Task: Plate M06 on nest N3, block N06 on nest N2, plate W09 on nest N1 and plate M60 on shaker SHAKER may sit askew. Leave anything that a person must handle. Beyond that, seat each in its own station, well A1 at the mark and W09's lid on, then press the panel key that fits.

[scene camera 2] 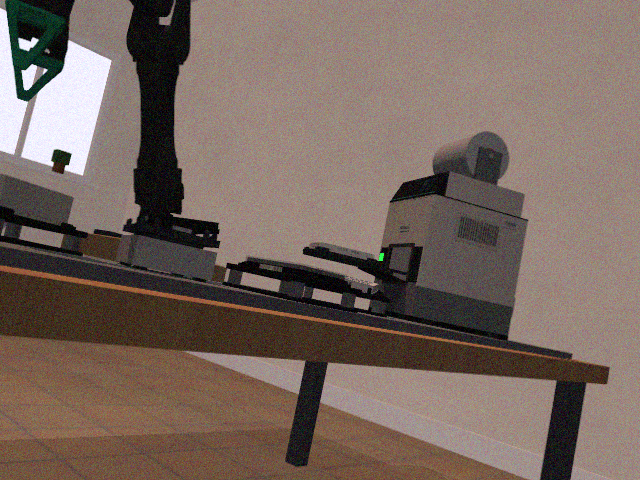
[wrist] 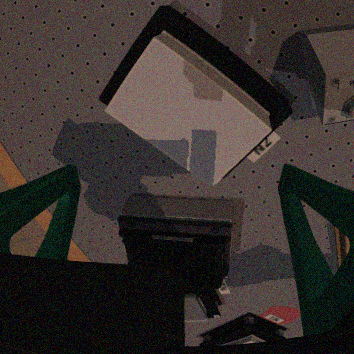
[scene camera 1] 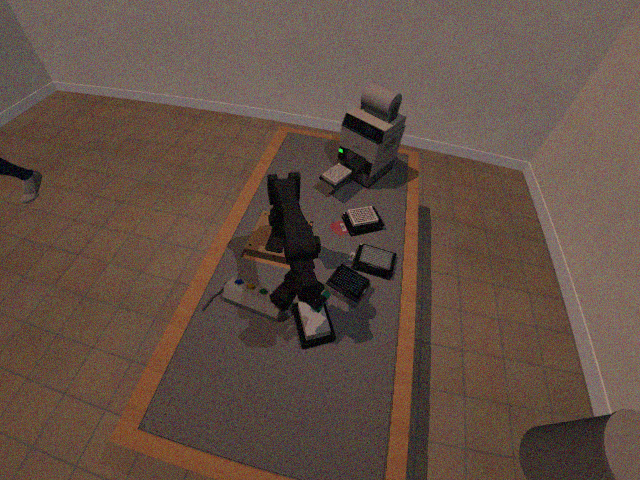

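Observation:
The tall white block N06 [scene camera 1: 313,325] [scene camera 2: 36,200] [wrist: 175,100] sits on the black nest N2 [scene camera 1: 318,342] [wrist: 225,62]; its exact fit is unclear. My gripper [scene camera 1: 321,301] [wrist: 179,175] is open and empty, above and beside the block; in the wrist view the block lies beyond the fingertips. A dark plate [scene camera 1: 348,281], likely M60, tops the grey shaker [scene camera 2: 168,259]. A flat plate [scene camera 1: 377,256] and a pale welled plate [scene camera 1: 362,215] rest on black nests nearby; their labels are unreadable, as are A1 marks. The key panel [scene camera 1: 242,298] has blue, yellow and green keys.
A grey machine [scene camera 1: 373,142] [scene camera 2: 452,248] with a green light has its tray out, bearing a pale plate [scene camera 1: 337,174]. A red card [scene camera 1: 338,227] lies beside the welled plate's nest. The arm base stands on a wooden board [scene camera 1: 257,242]. A person's foot [scene camera 1: 32,187] shows left of the table.

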